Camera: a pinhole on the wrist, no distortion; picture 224 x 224 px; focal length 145.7 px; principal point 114.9 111.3 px. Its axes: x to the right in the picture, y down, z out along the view. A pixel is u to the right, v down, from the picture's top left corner.
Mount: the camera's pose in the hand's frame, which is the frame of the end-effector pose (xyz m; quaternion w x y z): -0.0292 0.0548 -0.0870 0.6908 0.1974 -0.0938 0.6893
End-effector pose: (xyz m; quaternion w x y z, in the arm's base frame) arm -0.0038 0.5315 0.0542 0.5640 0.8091 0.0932 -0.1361
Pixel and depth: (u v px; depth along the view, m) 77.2 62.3 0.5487
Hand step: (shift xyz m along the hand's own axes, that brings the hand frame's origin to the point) 0.2270 -0.2905 0.3258
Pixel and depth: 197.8 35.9 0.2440
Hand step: 0.1350 0.0873 0.1714
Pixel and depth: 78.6 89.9 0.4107
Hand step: 0.0857 -0.2023 0.2347
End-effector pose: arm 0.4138 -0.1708 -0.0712 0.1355 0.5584 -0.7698 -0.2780
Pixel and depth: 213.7 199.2 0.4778
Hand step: -0.2358 0.1512 0.5166
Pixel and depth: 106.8 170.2 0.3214
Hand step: -0.1125 -0.0944 0.2152
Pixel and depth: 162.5 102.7 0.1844
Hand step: 0.0098 0.0361 0.1024
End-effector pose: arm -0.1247 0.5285 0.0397 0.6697 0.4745 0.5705 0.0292
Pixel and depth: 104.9 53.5 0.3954
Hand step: 0.1815 -0.1246 0.2372
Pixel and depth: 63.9 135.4 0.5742
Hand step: -0.0478 -0.3626 0.3652
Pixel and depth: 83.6 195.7 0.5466
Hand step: -0.2683 -0.2813 0.4056
